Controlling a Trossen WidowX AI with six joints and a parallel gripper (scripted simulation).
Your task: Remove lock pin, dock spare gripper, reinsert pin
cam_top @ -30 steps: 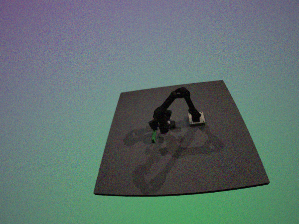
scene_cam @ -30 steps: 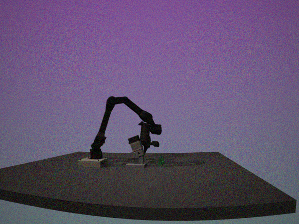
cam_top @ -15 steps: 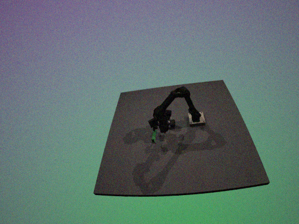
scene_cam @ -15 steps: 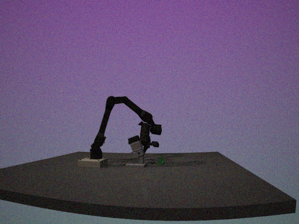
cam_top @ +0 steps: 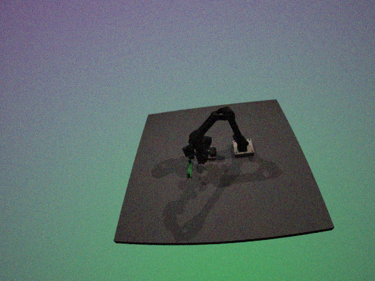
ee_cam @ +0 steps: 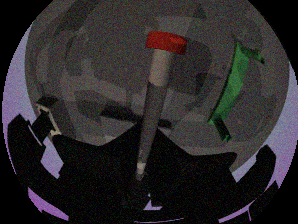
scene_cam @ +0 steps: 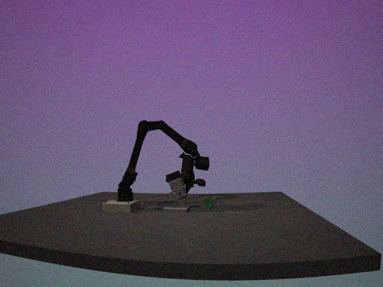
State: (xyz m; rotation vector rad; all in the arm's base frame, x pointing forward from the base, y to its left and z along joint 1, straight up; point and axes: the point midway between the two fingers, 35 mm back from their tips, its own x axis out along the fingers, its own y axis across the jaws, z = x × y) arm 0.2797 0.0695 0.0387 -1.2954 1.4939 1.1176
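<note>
Now: gripper tip 10 mm past the mount, 60 mm to the left of it and 10 mm below it. Round my gripper tip: spare gripper: 20 mm behind, 70 mm to the right, 80 mm above; then green cradle: 120 mm ahead, 50 mm to the left, 20 mm below.
</note>
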